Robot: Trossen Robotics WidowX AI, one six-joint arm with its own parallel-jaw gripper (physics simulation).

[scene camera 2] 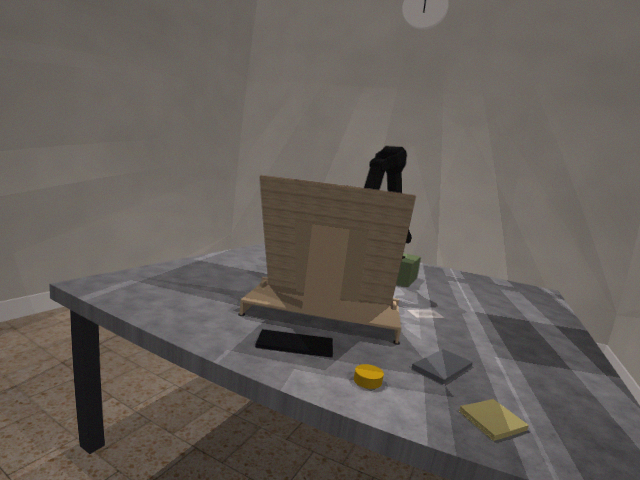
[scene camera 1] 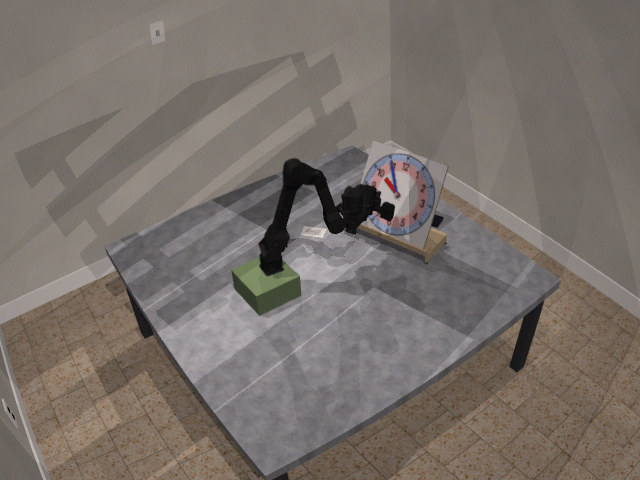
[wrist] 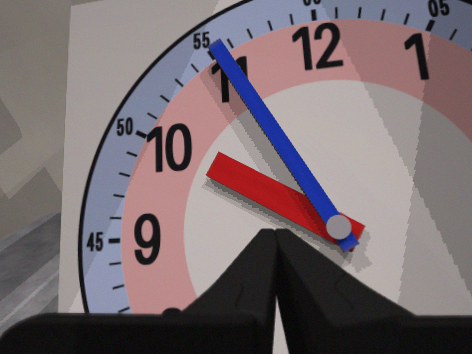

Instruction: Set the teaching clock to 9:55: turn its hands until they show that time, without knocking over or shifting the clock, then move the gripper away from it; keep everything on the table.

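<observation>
A black slab and a grey tile rest on the table, and a teaching clock is in view too. So is the gripper, which the wrist view shows as well.
</observation>
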